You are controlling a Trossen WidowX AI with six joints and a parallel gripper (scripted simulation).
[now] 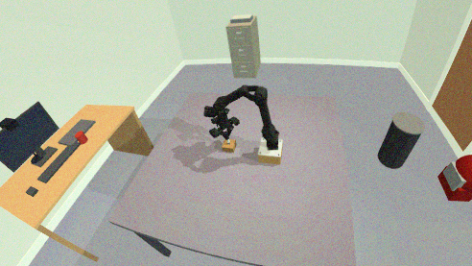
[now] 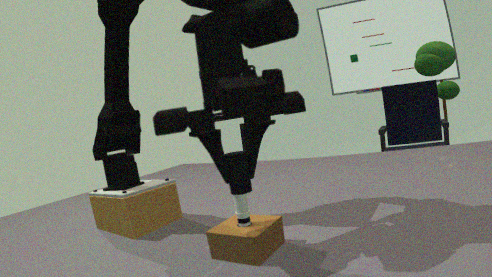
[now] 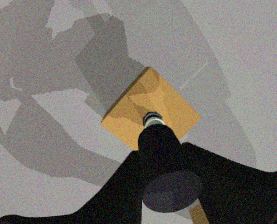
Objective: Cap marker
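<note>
The tan holder block is 8 cm below my gripper tip. From my gripper tip the other things lie so: black cap (1 cm above).
</note>
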